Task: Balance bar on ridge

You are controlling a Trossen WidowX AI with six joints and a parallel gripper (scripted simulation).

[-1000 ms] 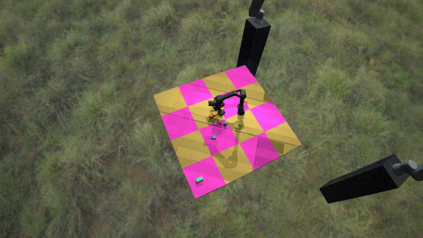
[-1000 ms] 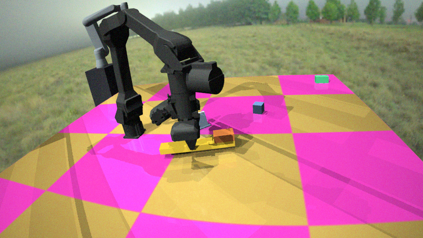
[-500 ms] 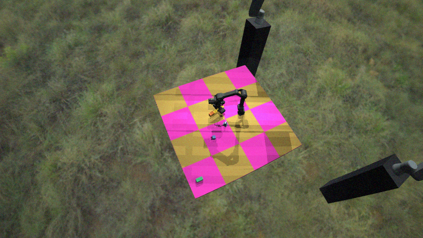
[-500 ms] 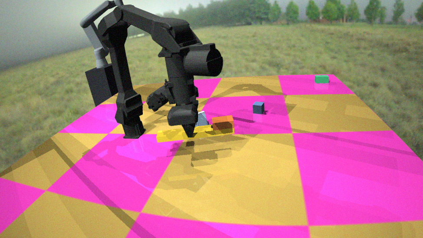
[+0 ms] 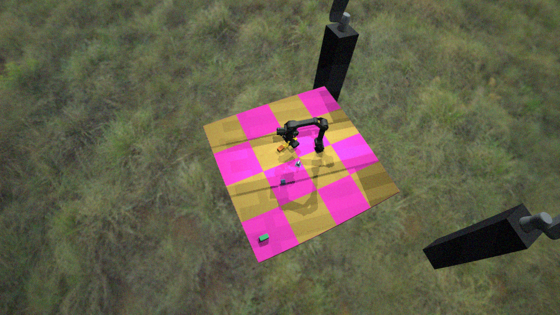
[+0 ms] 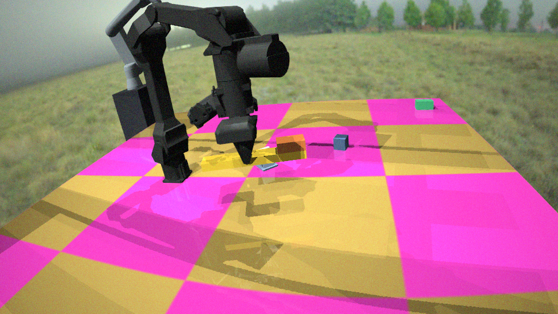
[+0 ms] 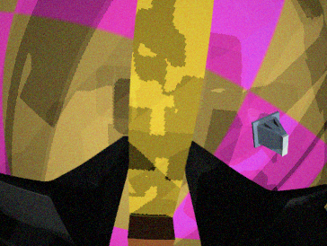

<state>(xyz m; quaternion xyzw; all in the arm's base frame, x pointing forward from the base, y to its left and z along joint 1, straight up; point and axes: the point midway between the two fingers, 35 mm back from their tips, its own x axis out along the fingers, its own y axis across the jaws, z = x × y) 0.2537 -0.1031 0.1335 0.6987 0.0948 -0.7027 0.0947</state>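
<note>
The ridge is 160 mm to the left of my gripper tip, 50 mm below it and 20 mm behind it. The rest, counted from my gripper tip: small blue cube (260 mm to the left, 170 mm ahead, 80 mm below); then green block (600 mm to the left, 490 mm ahead, 80 mm below).
</note>
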